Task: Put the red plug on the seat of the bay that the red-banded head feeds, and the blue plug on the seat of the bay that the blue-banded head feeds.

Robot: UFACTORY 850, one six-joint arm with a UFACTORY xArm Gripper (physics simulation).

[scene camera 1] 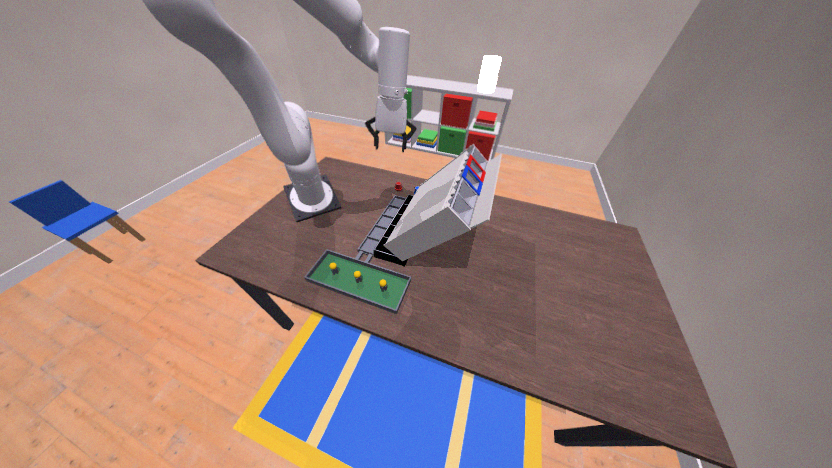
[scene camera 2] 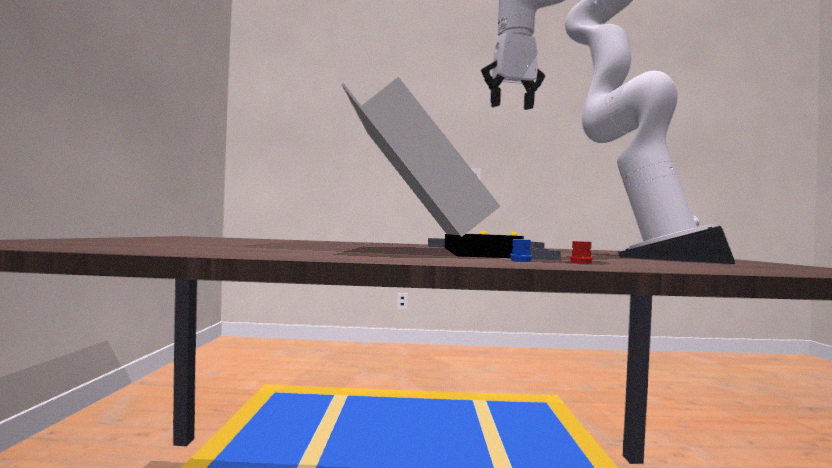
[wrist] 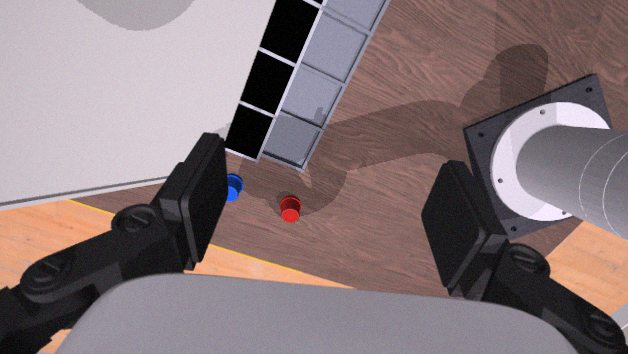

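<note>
The red plug [scene camera 1: 398,186] [scene camera 2: 581,252] [wrist: 290,210] stands upright on the table. The blue plug [scene camera 2: 521,250] [wrist: 233,188] stands beside it, nearer the tilted housing and partly behind a finger in the wrist view. My gripper [scene camera 1: 389,147] [scene camera 2: 512,105] [wrist: 330,176] is open and empty, high above the table. A row of grey bays [wrist: 335,45] runs along black cells at the foot of the tilted grey housing [scene camera 1: 430,232] [scene camera 2: 430,151] [wrist: 100,100]. A red band [scene camera 1: 477,162] and a blue band [scene camera 1: 471,186] frame neighbouring heads at its top. The channels between heads and bays are hidden.
A green tray [scene camera 1: 346,283] with three yellow-topped pegs lies at the other end of the bay row. The arm's base [scene camera 1: 311,197] [wrist: 505,200] stands on the table [scene camera 1: 552,291] on the bays' open side. The housing leans up beside the gripper.
</note>
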